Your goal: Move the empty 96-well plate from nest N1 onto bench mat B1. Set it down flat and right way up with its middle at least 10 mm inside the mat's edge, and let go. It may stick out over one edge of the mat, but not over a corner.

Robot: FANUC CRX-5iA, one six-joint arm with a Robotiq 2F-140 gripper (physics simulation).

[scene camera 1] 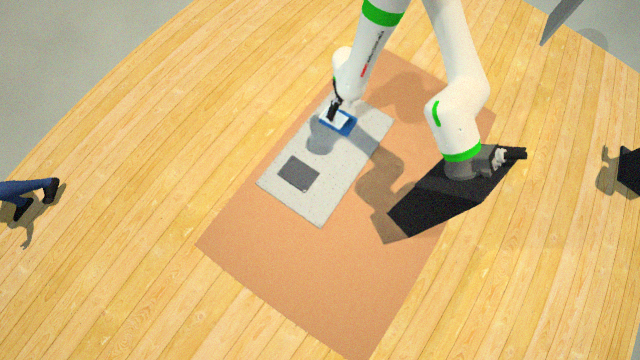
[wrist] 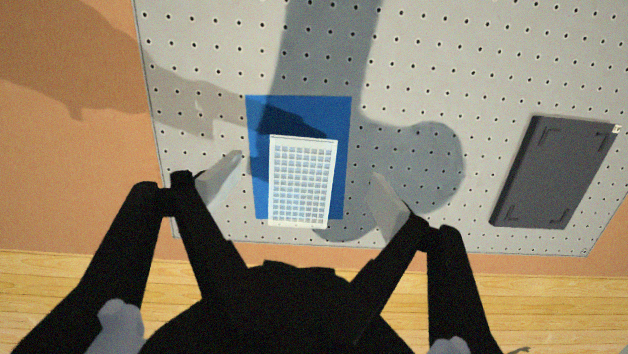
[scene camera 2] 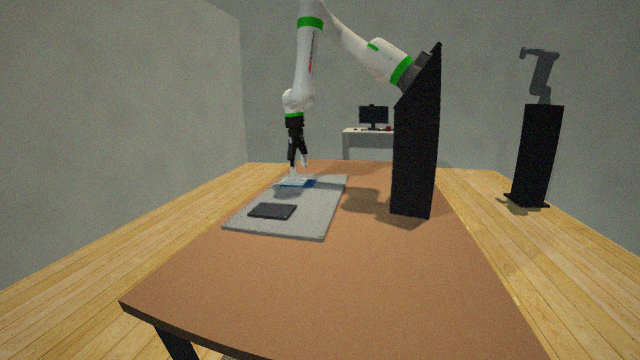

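Where they show: gripper, fingertip midpoint: (scene camera 1: 340,115) (wrist: 306,175) (scene camera 2: 299,170); arm's base, origin of the base link: (scene camera 1: 467,166) (scene camera 2: 418,83).
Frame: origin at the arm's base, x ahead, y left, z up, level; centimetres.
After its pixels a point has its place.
Note:
The white 96-well plate (scene camera 1: 340,119) @(y -18.5, x 53.8, z -46.6 cm) (scene camera 2: 291,182) @(y -14.1, x 57.4, z -46.5 cm) (wrist: 301,185) @(y -17.9, x 57.4, z -47.0 cm) lies flat, wells up, on the blue bench mat B1 (scene camera 1: 345,132) @(y -14.1, x 48.1, z -48.0 cm) (scene camera 2: 309,184) @(y -16.1, x 48.5, z -48.0 cm) (wrist: 336,112) @(y -13.9, x 48.0, z -48.0 cm). In the wrist view its lower end sticks out a little over the mat's lower edge, between the corners, and it is turned slightly against the mat. My gripper (scene camera 1: 331,118) @(y -17.3, x 53.8, z -40.8 cm) (scene camera 2: 298,168) @(y -17.3, x 53.8, z -40.8 cm) (wrist: 306,175) @(y -17.3, x 53.8, z -40.8 cm) is open and empty, above the plate, with one pale fingertip out to each side of it. The dark grey nest N1 (scene camera 1: 298,173) @(y 17.6, x 55.2, z -47.0 cm) (scene camera 2: 272,211) @(y 19.6, x 54.5, z -47.0 cm) (wrist: 552,172) @(y 16.7, x 54.3, z -47.0 cm) holds no plate; its corner marks show in the wrist view.
Mat and nest are on a light grey perforated board (scene camera 1: 325,205) @(y 23.5, x 36.4, z -48.2 cm) (scene camera 2: 310,227) @(y 27.3, x 37.9, z -48.2 cm) (wrist: 440,30) @(y -2.9, x 38.6, z -48.2 cm) on the brown table (scene camera 1: 300,280) @(y 57.5, x 27.6, z -49.5 cm) (scene camera 2: 340,295) @(y 55.6, x 24.6, z -49.5 cm) (wrist: 60,175) @(y -52.6, x 58.2, z -49.5 cm). The arm's black pedestal (scene camera 1: 435,205) @(y 13.7, x 1.8, z -8.8 cm) (scene camera 2: 415,160) @(y 13.4, x 2.8, z -27.8 cm) stands beside the board. A person's legs (scene camera 1: 25,190) show on the floor at left.

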